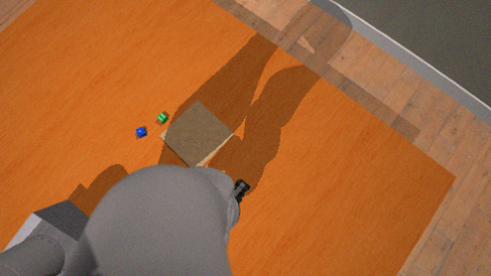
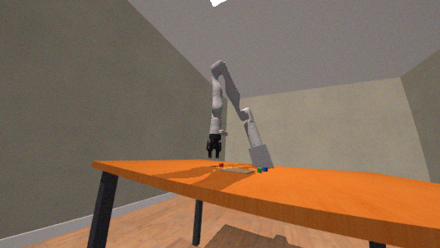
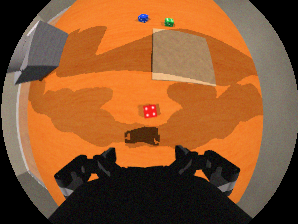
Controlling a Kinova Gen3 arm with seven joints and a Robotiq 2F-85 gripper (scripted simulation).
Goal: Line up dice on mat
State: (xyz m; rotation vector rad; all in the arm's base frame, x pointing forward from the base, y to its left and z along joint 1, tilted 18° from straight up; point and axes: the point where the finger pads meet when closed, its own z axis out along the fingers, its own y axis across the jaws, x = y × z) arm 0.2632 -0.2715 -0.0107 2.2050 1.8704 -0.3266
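The red die is 2 cm ahead of my hand, 6 cm to the left of it and 4 cm below it. The rest, counted from my hand: green die (11 cm ahead, 27 cm to the left, 4 cm below); blue die (5 cm ahead, 30 cm to the left, 4 cm below); tan mat (12 cm ahead, 17 cm to the left, 5 cm below).
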